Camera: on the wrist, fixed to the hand. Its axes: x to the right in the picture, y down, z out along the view.
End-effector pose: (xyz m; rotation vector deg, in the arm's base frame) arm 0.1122 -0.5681 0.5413 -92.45 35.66 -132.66
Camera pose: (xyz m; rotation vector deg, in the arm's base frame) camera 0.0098 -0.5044 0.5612 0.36 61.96 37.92
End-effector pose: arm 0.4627 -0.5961 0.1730 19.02 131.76 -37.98
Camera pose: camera 0.3615 -0.5902 0.2413 107.57 -34.98 46.55
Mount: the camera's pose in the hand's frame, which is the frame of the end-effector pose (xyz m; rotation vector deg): 0.0250 -0.0616 -0.1026 3.69 48.80 -168.65
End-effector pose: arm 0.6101 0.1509 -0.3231 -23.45 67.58 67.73
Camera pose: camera 0.6111 0.0593 -0.4041 -92.95 5.70 -97.45
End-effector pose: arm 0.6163 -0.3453 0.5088 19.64 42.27 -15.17
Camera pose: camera 0.5499 -0.3639 0.4078 45.41 -68.10 135.10
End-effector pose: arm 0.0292 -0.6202 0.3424 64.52 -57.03 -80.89
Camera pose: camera 0.1152 -0.6376 0.2573 -83.90 -80.32 53.67
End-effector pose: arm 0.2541 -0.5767 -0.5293 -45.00 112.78 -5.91
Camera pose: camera 0.1920 -0.6646 -0.4714 120.33 22.64 90.44
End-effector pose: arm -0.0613 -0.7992 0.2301 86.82 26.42 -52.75
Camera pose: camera -0.0636 -0.6955 0.1654 6.15 -114.16 60.33
